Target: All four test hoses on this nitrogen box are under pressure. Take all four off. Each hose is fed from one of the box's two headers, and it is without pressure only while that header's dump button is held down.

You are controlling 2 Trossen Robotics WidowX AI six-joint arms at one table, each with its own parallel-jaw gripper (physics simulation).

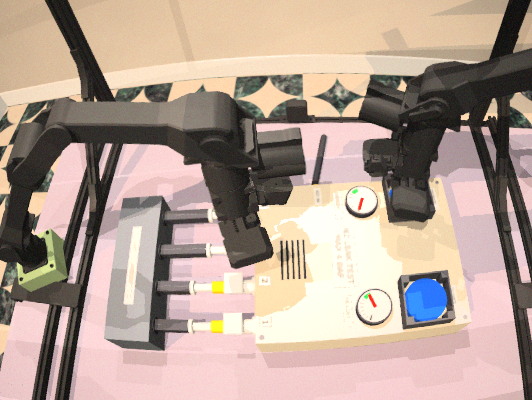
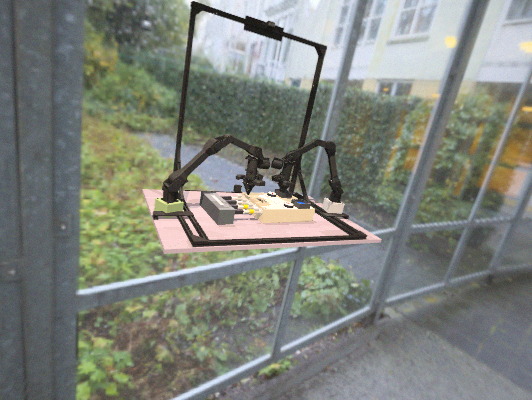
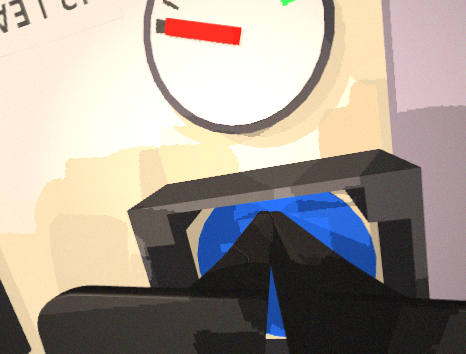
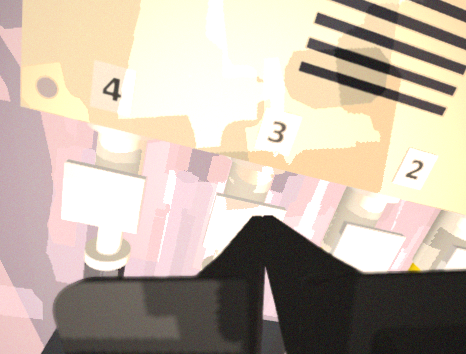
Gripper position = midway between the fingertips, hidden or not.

Note:
My right gripper (image 1: 241,237) is shut, with nothing in its grasp. Further things: my left gripper (image 1: 396,201), a cream nitrogen box (image 2: 274,208) and a grey manifold block (image 1: 133,304).
My left gripper is seen too in image 3 (image 3: 268,221). My right gripper is seen too in image 4 (image 4: 262,225). The cream nitrogen box also shows in image 3 (image 3: 126,139) and in image 4 (image 4: 364,101).

